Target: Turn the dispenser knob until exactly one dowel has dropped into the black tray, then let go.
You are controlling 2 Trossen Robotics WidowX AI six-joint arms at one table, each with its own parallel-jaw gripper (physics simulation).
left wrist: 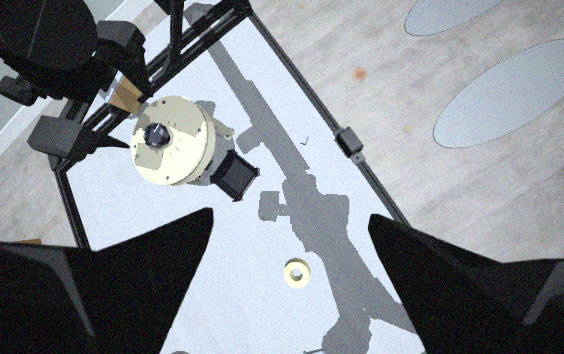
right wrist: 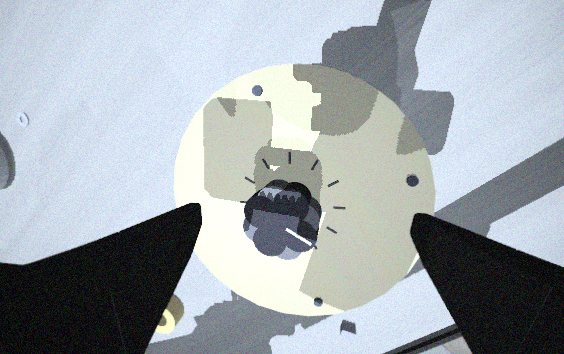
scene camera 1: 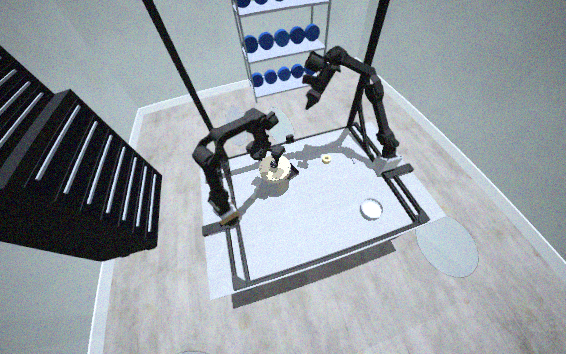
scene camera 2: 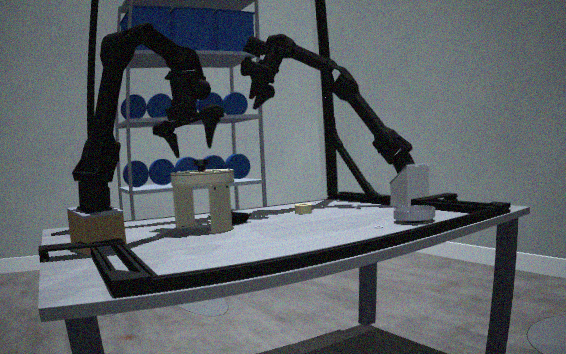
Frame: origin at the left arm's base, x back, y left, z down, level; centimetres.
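Seen in the pictures: left gripper, fingertip midpoint: [left wrist: 292, 218] [scene camera 1: 307, 106] [scene camera 2: 252, 104]; right gripper, fingertip midpoint: [left wrist: 139, 121] [right wrist: 306, 218] [scene camera 1: 269, 162] [scene camera 2: 193, 153]; left arm's base, origin of the base link: [scene camera 1: 389, 156] [scene camera 2: 408, 172]; right arm's base, origin of the base link: [left wrist: 106, 75] [scene camera 1: 222, 207] [scene camera 2: 94, 209].
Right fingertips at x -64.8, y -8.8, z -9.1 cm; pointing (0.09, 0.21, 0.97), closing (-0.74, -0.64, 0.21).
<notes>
Pixels of each thing's middle, then the offset from my right fingertips to it. "spot": a spot on its surface instead.
- cream round dispenser, body centre: [right wrist: 294, 197] [left wrist: 171, 141] [scene camera 2: 202, 176] [scene camera 1: 274, 168] dx +2.0, dy +0.0, dz +6.1 cm
- black tray, body centre: [left wrist: 235, 175] [scene camera 2: 229, 218] [scene camera 1: 289, 171] dx +10.3, dy -3.5, dz +17.9 cm
- small cream ring, body centre: [right wrist: 164, 313] [left wrist: 297, 272] [scene camera 2: 303, 208] dx +34.4, dy -5.6, dz +17.9 cm
- round white dish, body centre: [scene camera 2: 414, 214] [scene camera 1: 371, 208] dx +44.3, dy +31.2, dz +17.6 cm
- small dark box, surface spot: [left wrist: 349, 141] [scene camera 1: 290, 136] spot: dx +17.9, dy -27.1, dz +13.6 cm
The cream round dispenser [scene camera 1: 283, 174] [scene camera 2: 220, 205] [left wrist: 187, 160] [right wrist: 365, 200] stands upright on its legs at the left of the table. Its dark lobed knob [scene camera 2: 200, 164] [left wrist: 157, 135] [right wrist: 280, 225] sits on top, its white pointer line aimed at the lower right in the right wrist view. The black tray [scene camera 1: 294, 171] [scene camera 2: 240, 218] [left wrist: 235, 175] lies beside the dispenser; no dowel shows in it. My right gripper [scene camera 2: 193, 151] [right wrist: 306, 218] is open and empty above the knob, apart from it. My left gripper [scene camera 1: 308, 107] [scene camera 2: 256, 106] [left wrist: 292, 218] is open and empty, high above the back of the table.
A small cream ring [scene camera 2: 303, 209] [left wrist: 296, 284] lies right of the tray in the scene views. A round white dish [scene camera 1: 371, 209] [scene camera 2: 414, 215] stands near the front right. A dark frame [scene camera 2: 280, 269] runs along the table edge. A small dark box [scene camera 1: 290, 138] [left wrist: 349, 141] sits on the back rail.
</notes>
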